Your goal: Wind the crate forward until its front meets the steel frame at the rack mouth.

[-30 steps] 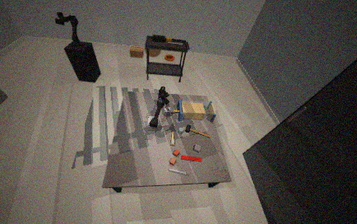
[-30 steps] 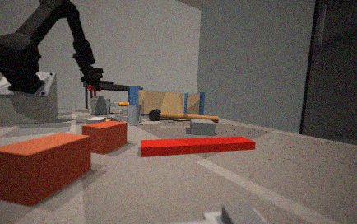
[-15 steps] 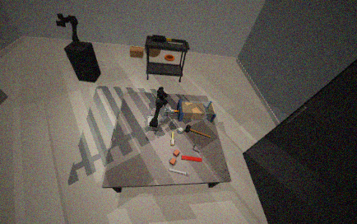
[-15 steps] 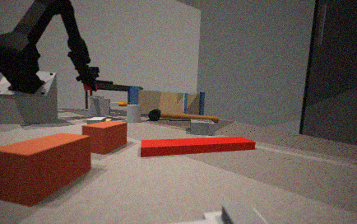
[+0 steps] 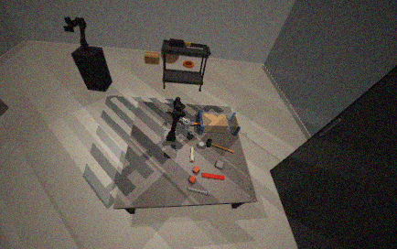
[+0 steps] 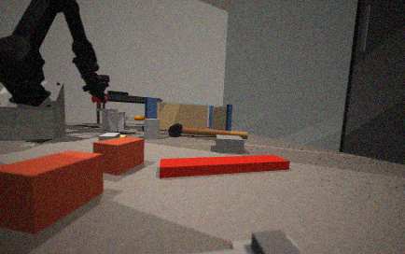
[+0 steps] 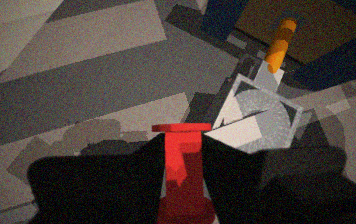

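Now: the winch handle 30 mm to the right of my gripper tip, 30 mm below it and 20 mm ahead of it. Round my gripper tip: red knob: 20 mm behind, 10 mm to the right; then grey winch: 100 mm below, 80 mm to the right, 50 mm ahead; then blue frame: 230 mm ahead, 50 mm to the right, 30 mm below.
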